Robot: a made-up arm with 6 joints. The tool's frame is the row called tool.
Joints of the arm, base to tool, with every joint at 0 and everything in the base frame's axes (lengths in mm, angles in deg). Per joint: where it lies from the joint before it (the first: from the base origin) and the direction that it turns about. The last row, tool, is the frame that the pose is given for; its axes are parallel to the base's.
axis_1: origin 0 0 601.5 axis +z
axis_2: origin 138.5 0 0 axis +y
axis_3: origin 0 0 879.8 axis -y
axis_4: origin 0 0 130.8 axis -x
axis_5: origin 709.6 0 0 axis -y
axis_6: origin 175.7 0 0 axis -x
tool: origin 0 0 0
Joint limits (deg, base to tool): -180..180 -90..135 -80.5..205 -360..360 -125..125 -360..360
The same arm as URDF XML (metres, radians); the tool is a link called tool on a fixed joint. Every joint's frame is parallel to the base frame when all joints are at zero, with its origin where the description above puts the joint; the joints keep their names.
<robot name="arm">
  <joint name="axis_1" type="revolute">
    <parent link="base"/>
    <child link="link1"/>
    <origin xyz="0 0 0.6015"/>
    <axis xyz="0 0 1"/>
    <limit lower="-3.1416" upper="3.1416"/>
  </joint>
  <joint name="axis_2" type="revolute">
    <parent link="link1"/>
    <child link="link2"/>
    <origin xyz="0.1385 0 0"/>
    <axis xyz="0 1 0"/>
    <limit lower="-1.5708" upper="2.3562"/>
  </joint>
  <joint name="axis_3" type="revolute">
    <parent link="link2"/>
    <child link="link3"/>
    <origin xyz="0 0 0.8798"/>
    <axis xyz="0 -1 0"/>
    <limit lower="-1.405" upper="3.5779"/>
  </joint>
  <joint name="axis_4" type="revolute">
    <parent link="link3"/>
    <child link="link4"/>
    <origin xyz="0 0 0.1308"/>
    <axis xyz="-1 0 0"/>
    <limit lower="-6.2832" upper="6.2832"/>
  </joint>
  <joint name="axis_5" type="revolute">
    <parent link="link4"/>
    <child link="link5"/>
    <origin xyz="0.7096 0 0"/>
    <axis xyz="0 -1 0"/>
    <limit lower="-2.1817" upper="2.1817"/>
  </joint>
  <joint name="axis_6" type="revolute">
    <parent link="link5"/>
    <child link="link6"/>
    <origin xyz="0.1757 0 0"/>
    <axis xyz="-1 0 0"/>
    <limit lower="-6.2832" upper="6.2832"/>
  </joint>
  <joint name="tool_joint" type="fixed">
    <parent link="link6"/>
    <child link="tool"/>
    <origin xyz="0 0 0"/>
  </joint>
  <link name="base"/>
  <link name="link1"/>
  <link name="link2"/>
  <link name="link3"/>
  <link name="link4"/>
  <link name="link5"/>
  <link name="link6"/>
  <link name="tool"/>
</robot>

